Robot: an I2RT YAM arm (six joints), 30 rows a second.
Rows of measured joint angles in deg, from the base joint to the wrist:
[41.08, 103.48, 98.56, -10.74, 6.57, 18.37]
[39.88, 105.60, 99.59, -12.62, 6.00, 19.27]
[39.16, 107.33, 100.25, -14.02, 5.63, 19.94]
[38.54, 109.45, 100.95, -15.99, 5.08, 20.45]
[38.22, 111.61, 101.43, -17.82, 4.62, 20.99]
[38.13, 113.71, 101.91, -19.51, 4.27, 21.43]
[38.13, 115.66, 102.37, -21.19, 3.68, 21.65]
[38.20, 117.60, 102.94, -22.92, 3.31, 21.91]
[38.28, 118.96, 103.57, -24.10, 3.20, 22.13]
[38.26, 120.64, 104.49, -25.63, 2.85, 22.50]
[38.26, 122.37, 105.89, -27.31, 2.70, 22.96]
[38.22, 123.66, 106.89, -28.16, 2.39, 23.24]
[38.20, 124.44, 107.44, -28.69, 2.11, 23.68]
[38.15, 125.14, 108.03, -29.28, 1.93, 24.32]
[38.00, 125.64, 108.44, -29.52, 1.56, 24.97]
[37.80, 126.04, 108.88, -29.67, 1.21, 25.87]
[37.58, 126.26, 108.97, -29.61, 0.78, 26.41]
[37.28, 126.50, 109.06, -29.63, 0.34, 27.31]
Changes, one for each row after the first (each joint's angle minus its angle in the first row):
[-1.20, 2.12, 1.03, -1.88, -0.57, 0.90]
[-1.92, 3.85, 1.69, -3.28, -0.94, 1.57]
[-2.54, 5.97, 2.39, -5.25, -1.49, 2.08]
[-2.86, 8.13, 2.87, -7.08, -1.95, 2.62]
[-2.95, 10.23, 3.35, -8.77, -2.30, 3.06]
[-2.95, 12.18, 3.81, -10.45, -2.89, 3.28]
[-2.88, 14.12, 4.38, -12.18, -3.26, 3.54]
[-2.80, 15.48, 5.01, -13.36, -3.37, 3.76]
[-2.82, 17.16, 5.93, -14.89, -3.72, 4.13]
[-2.82, 18.89, 7.33, -16.57, -3.87, 4.59]
[-2.86, 20.18, 8.33, -17.42, -4.18, 4.87]
[-2.88, 20.96, 8.88, -17.95, -4.46, 5.31]
[-2.93, 21.66, 9.47, -18.54, -4.64, 5.95]
[-3.08, 22.16, 9.88, -18.78, -5.01, 6.60]
[-3.28, 22.56, 10.32, -18.93, -5.36, 7.50]
[-3.50, 22.78, 10.41, -18.87, -5.79, 8.04]
[-3.80, 23.02, 10.50, -18.89, -6.23, 8.94]

